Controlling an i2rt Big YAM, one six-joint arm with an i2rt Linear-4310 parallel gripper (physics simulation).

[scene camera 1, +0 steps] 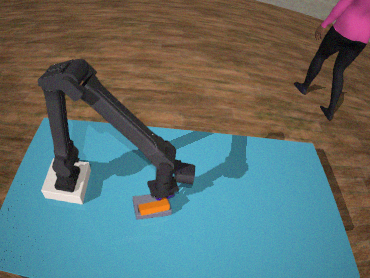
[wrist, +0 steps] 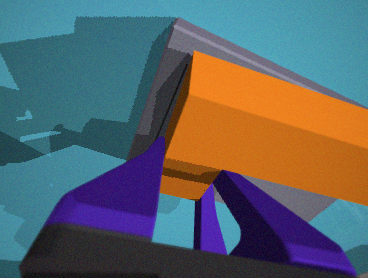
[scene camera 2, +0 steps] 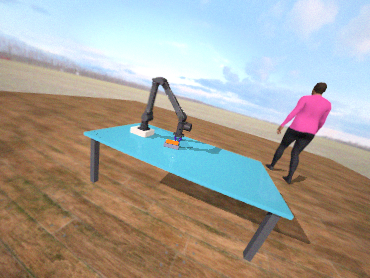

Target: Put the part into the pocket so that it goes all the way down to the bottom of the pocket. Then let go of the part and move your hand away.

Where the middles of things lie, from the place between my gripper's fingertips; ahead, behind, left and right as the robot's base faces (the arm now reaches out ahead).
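For the orange L-shaped part (wrist: 228,117), my gripper is 3 cm past it, 4 cm to the left of it and 2 cm below it. There is a grey pocket block (wrist: 184,38) too, and counted from my hand that block is 2 cm to the right, 4 cm behind and 2 cm below.
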